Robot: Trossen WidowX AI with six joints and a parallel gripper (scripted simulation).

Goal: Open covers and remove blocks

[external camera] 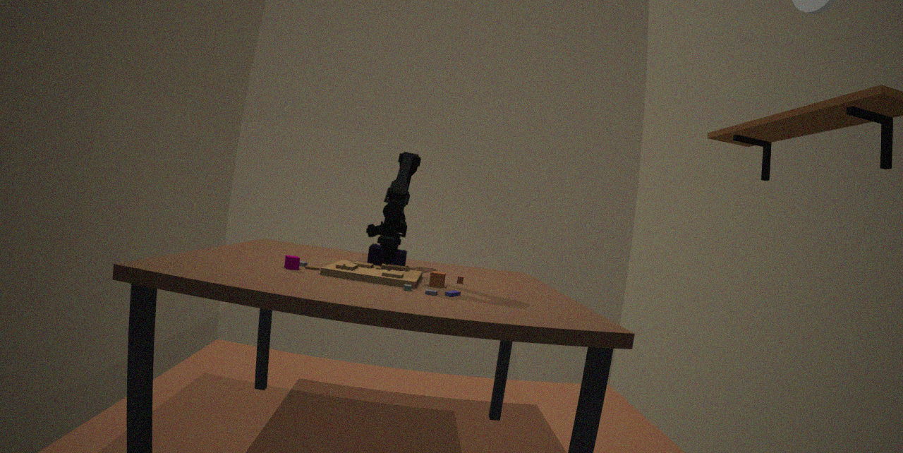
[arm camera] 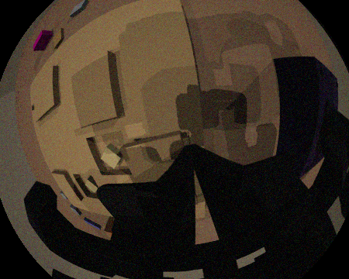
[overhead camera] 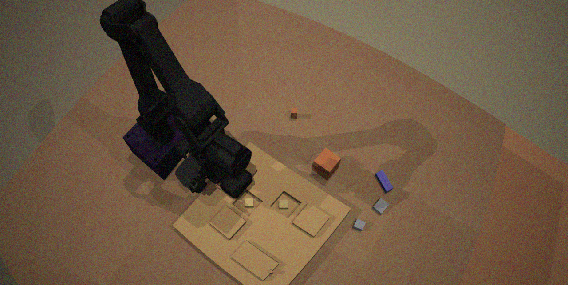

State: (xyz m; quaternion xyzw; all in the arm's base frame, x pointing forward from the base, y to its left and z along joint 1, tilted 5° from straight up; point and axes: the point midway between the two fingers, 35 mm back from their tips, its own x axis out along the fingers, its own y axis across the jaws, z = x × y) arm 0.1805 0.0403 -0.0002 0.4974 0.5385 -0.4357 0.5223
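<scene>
Now: gripper tip 130 mm short of the tan puzzle board, 10 mm to the left of it and 10 mm above it. Round my gripper tip: small orange block: 20 mm behind, 270 mm to the left, 20 mm below; grey block: 180 mm ahead, 250 mm to the right, 30 mm below; orange cube: 140 mm ahead, 210 mm to the left, 10 mm below.
</scene>
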